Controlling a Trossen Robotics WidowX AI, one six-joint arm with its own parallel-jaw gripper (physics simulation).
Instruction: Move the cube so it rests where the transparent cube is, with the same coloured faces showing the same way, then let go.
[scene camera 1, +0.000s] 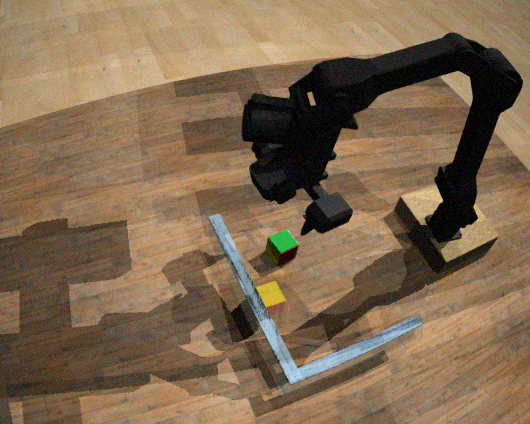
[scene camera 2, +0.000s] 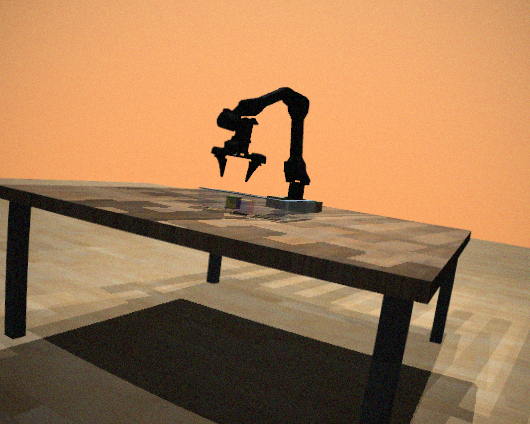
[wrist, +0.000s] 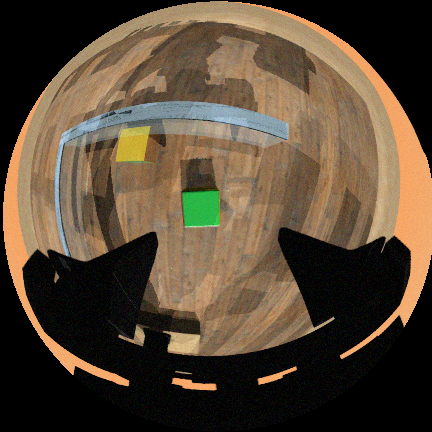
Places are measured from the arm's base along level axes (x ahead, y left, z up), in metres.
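Pixels of known places: gripper, between the fingertips: (scene camera 1: 287, 213) (scene camera 2: 233, 179) (wrist: 218, 236); arm's base, origin of its link: (scene camera 1: 443, 227) (scene camera 2: 295, 199) (wrist: 156, 335).
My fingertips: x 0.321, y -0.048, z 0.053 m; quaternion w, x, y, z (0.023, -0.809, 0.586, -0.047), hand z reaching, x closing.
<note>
Ahead of a thing's pixels: the offset from my fingertips to its top centre. "pt": to the spot under its first point.
The solid cube @(0.055 m down, 0.003 m ahead, 0.014 m left) (scene camera 1: 283, 242) (scene camera 2: 232, 202) (wrist: 201, 208) sits on the table with green on top; in scene camera 1 its left side is yellow and its right side dark red. The transparent cube @(0.055 m down, 0.054 m ahead, 0.110 m left) (scene camera 1: 271, 295) (scene camera 2: 247, 206) (wrist: 134, 144) shows a yellow top and a faint reddish side, with a thin green edge in the wrist view. It stands apart from the solid cube, close to the long pale blue bar. My gripper (scene camera 2: 234, 178) (wrist: 218, 236) is open and empty, pointing down above the solid cube; one finger is largely hidden in scene camera 1.
A pale blue L-shaped bar @(pt 0.035 m down, 0.089 m ahead, 0.093 m left) (scene camera 1: 245, 282) (wrist: 175, 111) lies on the table (scene camera 1: 160, 185) (scene camera 2: 320, 260), its long arm beside both cubes and its short arm reaching toward the robot's side. The arm's base stands on a wooden block (scene camera 1: 472, 245). Dark shadows cross the tabletop.
</note>
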